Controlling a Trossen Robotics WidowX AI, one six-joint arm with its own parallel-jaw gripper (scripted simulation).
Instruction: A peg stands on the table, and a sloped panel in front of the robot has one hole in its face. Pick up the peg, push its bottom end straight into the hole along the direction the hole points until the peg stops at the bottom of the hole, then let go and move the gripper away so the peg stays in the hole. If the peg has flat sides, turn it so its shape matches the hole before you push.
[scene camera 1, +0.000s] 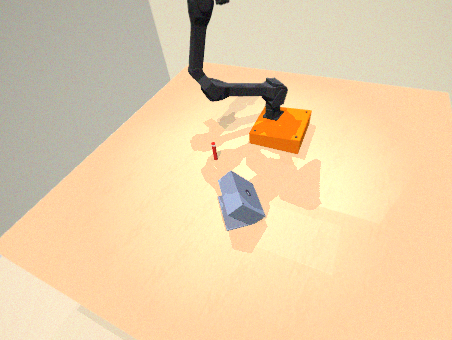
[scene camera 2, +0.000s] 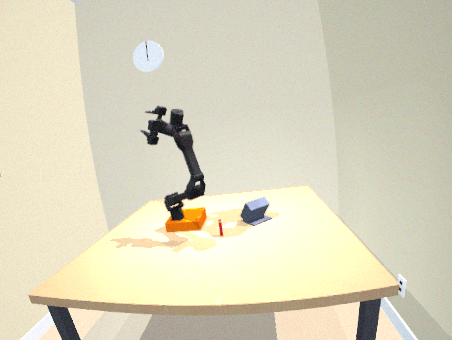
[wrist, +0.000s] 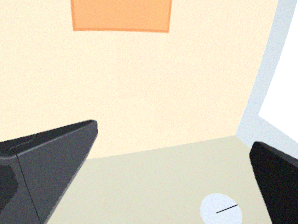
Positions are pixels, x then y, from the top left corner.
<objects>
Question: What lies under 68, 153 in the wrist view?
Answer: My gripper.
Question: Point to a sloped panel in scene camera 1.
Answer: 239, 205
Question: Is my gripper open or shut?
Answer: Open.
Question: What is my gripper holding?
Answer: Nothing.
</objects>
